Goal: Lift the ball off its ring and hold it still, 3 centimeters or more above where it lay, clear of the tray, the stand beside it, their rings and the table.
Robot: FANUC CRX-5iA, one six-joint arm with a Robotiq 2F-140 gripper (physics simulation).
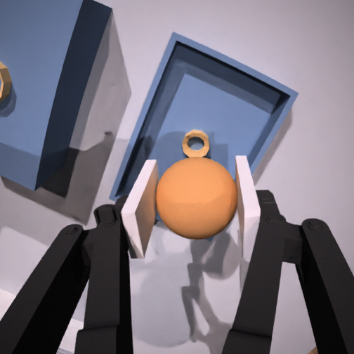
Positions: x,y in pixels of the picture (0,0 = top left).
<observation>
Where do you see a blue tray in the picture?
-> At 201,103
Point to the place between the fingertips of the gripper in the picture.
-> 196,176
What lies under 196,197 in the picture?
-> An orange ball.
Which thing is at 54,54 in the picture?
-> A blue stand.
</observation>
